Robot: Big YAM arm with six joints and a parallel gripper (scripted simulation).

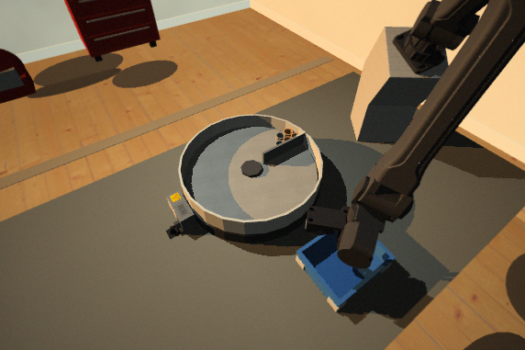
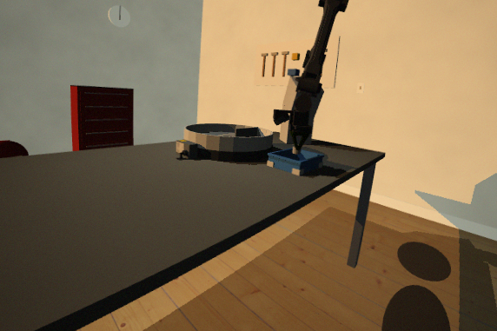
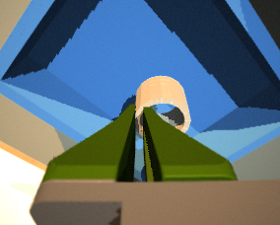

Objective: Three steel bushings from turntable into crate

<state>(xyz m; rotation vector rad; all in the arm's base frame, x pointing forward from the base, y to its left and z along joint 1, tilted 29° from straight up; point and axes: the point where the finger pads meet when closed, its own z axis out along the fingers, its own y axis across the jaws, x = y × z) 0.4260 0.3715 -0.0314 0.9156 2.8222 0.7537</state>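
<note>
The blue crate lies 1 cm behind my hand, 1 cm to the right of it and 5 cm below it. Also, from my hand: round turntable: 11 cm ahead, 35 cm to the right, 3 cm below.
</note>
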